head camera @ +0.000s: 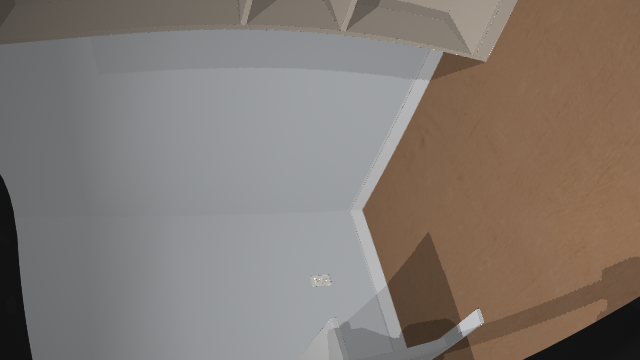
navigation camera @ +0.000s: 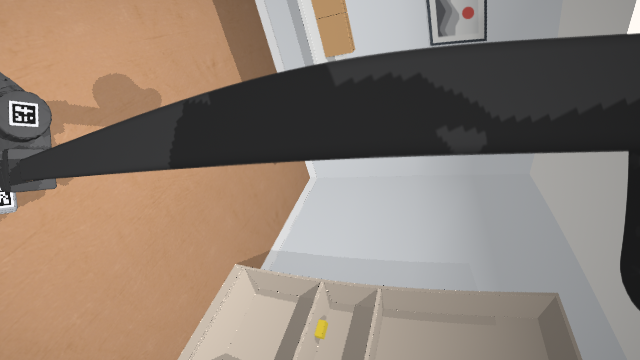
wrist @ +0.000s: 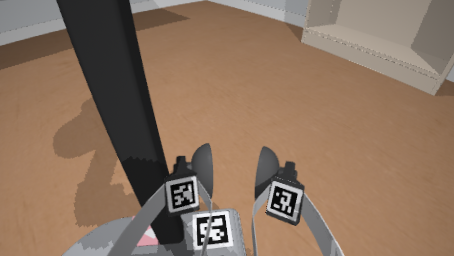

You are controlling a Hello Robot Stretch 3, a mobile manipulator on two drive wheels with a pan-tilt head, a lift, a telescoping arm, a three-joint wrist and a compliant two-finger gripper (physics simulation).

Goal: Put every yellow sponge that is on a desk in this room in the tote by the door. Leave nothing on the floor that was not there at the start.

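Frame: origin at the robot's base, x right, y ahead, z up, level; millimetres.
Seen in the pictures: gripper, between the fingertips: (wrist: 235, 163).
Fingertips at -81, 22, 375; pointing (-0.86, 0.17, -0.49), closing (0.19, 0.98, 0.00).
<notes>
Offsets run from my fingertips to a thing's middle, as dx, dy, dz. "spot": to the spot under its first point.
My gripper (wrist: 235, 163) is open in the wrist view, with bare floor showing between its fingertips. A small yellow block {-1133, +910, +356} (navigation camera: 321, 329) lies in a middle compartment of the beige shelf unit (navigation camera: 212, 312) in the navigation view; it is too small there to tell for certain whether it is a sponge. The gripper is well away from the shelf unit, which also shows at the top of the head view (head camera: 500, 30) and at the upper right of the wrist view (wrist: 370, 62). No desk top and no tote can be made out.
My dark mast (navigation camera: 350, 110) (wrist: 115, 95) crosses the navigation and wrist views. A wall socket (head camera: 321, 280) is near a room corner. A pale curved piece {spot: -1498, -518, -349} (head camera: 471, 322) shows at the head view's bottom. A framed picture (navigation camera: 460, 20) and a light wooden panel {-1411, -899, +436} (navigation camera: 334, 30) show at the navigation view's top.
</notes>
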